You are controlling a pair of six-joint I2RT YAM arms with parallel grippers.
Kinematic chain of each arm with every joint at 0, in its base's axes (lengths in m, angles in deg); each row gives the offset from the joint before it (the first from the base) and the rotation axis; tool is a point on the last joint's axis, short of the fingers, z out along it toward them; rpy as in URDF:
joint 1: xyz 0 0 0.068 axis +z
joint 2: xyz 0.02 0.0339 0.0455 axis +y
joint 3: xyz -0.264 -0.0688 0 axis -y
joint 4: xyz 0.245 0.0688 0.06 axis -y
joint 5: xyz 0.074 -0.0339 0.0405 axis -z
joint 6: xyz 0.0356 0 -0.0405 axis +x
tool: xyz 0 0 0 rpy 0 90 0
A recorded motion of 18 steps. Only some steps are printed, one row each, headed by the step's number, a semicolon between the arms.
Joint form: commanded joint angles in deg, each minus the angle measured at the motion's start. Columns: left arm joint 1, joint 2, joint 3, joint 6, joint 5, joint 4; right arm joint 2, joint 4, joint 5, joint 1, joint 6, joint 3.
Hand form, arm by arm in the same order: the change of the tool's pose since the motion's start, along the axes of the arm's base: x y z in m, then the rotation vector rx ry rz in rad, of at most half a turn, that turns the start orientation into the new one. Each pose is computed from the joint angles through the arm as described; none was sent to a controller.
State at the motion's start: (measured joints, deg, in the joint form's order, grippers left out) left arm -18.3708 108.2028 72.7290 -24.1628 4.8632 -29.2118; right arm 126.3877 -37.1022 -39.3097 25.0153 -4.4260 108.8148
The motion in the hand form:
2: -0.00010 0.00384 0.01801 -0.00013 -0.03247 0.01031; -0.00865 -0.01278 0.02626 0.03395 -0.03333 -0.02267
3: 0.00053 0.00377 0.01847 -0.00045 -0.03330 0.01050; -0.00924 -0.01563 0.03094 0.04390 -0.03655 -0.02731
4: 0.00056 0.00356 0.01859 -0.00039 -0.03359 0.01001; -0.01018 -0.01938 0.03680 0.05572 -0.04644 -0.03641
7: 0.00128 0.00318 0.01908 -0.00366 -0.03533 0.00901; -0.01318 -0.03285 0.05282 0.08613 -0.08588 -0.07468
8: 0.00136 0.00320 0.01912 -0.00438 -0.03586 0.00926; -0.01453 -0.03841 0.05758 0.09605 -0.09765 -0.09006
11: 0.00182 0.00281 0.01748 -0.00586 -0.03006 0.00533; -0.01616 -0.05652 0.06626 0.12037 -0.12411 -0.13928
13: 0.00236 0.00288 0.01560 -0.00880 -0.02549 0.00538; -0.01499 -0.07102 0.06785 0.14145 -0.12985 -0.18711
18: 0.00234 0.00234 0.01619 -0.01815 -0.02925 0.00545; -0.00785 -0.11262 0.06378 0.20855 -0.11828 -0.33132
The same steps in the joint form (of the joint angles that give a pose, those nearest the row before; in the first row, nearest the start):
2: 0.49 -2.12 1.19 0.16 -0.56 -1.55; -4.84 0.92 -0.60 -0.99 1.08 -2.52
3: 0.51 -2.04 1.39 0.17 -0.55 -1.62; -5.50 1.00 -0.98 -1.30 1.40 -2.65
4: 0.48 -2.03 1.43 0.17 -0.56 -1.64; -6.50 1.58 -1.20 -1.69 1.87 -3.15
7: 0.47 -1.94 1.63 0.15 -0.41 -1.59; -9.78 4.26 -1.21 -3.08 3.34 -5.41
8: 0.48 -1.94 1.63 0.13 -0.38 -1.55; -10.99 5.25 -1.21 -3.66 3.90 -6.44
11: 0.47 -1.63 1.71 0.25 -0.12 -1.62; -13.87 8.17 -1.27 -5.74 5.40 -9.39
13: 0.53 -1.34 1.68 0.19 0.12 -1.49; -15.36 10.92 -1.42 -7.57 7.34 -11.70
18: 0.49 -1.46 1.57 -0.05 0.50 -1.11; -17.74 18.99 -2.26 -13.08 14.04 -17.39

